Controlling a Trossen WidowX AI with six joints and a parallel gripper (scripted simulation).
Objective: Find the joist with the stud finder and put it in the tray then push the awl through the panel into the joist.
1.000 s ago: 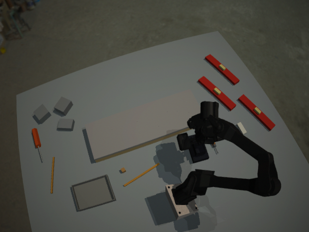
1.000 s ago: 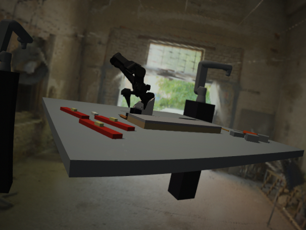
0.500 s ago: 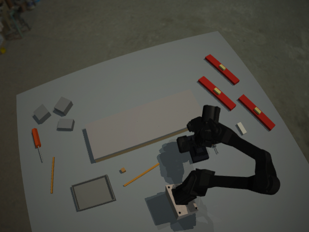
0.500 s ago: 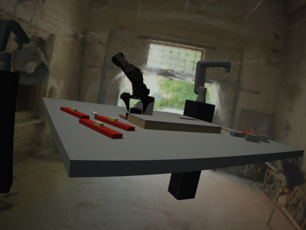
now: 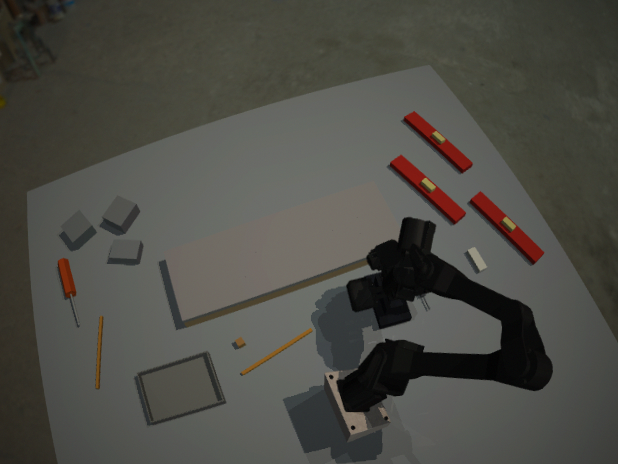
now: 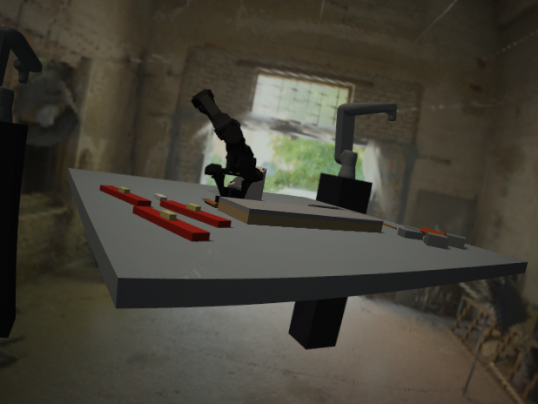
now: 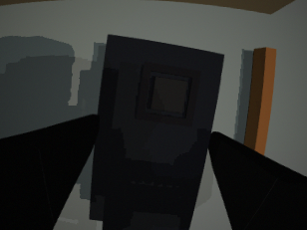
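My gripper tip is now 80 mm to the left of the awl, 20 mm above it and 10 mm past it. From my gripper tip the other things lie so: square light 30 mm above, 20 mm ahead; then stud finder 20 mm above, 10 mm ahead; then small white block 240 mm to the right, 20 mm below, 20 mm ahead.
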